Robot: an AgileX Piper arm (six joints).
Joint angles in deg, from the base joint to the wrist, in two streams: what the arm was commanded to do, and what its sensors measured. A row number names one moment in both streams.
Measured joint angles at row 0: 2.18, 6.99, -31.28, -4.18, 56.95, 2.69
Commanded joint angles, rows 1 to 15: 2.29, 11.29, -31.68, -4.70, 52.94, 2.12; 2.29, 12.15, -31.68, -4.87, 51.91, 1.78; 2.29, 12.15, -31.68, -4.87, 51.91, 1.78; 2.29, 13.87, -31.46, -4.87, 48.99, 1.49; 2.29, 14.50, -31.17, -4.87, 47.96, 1.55; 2.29, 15.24, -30.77, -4.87, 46.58, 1.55; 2.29, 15.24, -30.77, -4.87, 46.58, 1.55; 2.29, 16.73, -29.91, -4.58, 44.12, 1.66; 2.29, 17.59, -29.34, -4.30, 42.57, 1.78; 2.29, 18.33, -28.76, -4.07, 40.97, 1.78; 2.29, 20.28, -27.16, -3.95, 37.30, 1.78; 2.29, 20.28, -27.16, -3.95, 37.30, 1.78; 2.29, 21.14, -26.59, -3.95, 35.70, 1.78; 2.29, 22.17, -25.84, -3.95, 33.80, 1.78; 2.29, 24.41, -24.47, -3.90, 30.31, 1.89
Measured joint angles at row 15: 2.18, 22.00, -26.30, -4.07, 36.21, 1.89
